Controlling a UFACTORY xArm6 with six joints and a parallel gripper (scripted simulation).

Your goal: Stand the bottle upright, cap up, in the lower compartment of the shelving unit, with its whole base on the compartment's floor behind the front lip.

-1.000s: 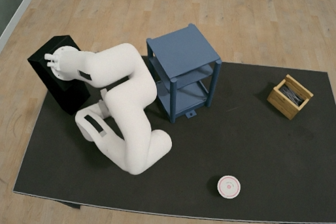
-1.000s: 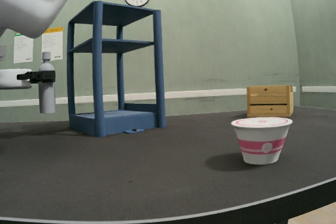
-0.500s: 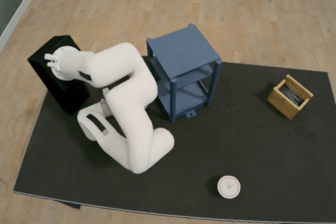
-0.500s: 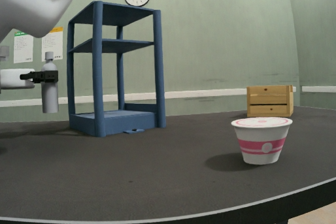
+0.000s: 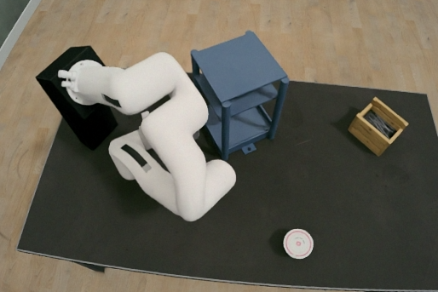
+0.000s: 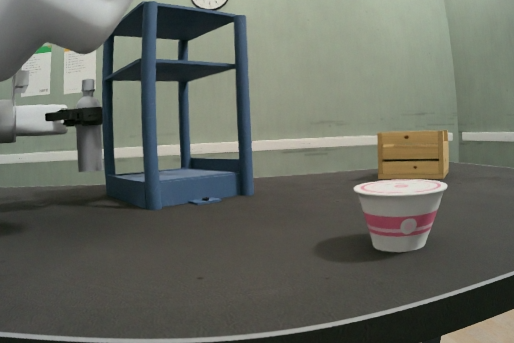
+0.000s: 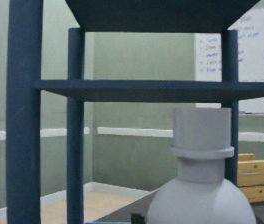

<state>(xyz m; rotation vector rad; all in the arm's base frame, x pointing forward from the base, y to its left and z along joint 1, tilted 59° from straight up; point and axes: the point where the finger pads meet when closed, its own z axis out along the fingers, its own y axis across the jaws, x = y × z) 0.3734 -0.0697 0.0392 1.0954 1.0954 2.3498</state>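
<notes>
The shelving unit lies 18 cm ahead of my hand, 1 cm to the left of it and 2 cm above it. Round my hand: pink cup (15 cm ahead, 51 cm to the right, 13 cm below); then bottle (1 cm above); then wooden crate (67 cm ahead, 26 cm to the right, 12 cm below).
</notes>
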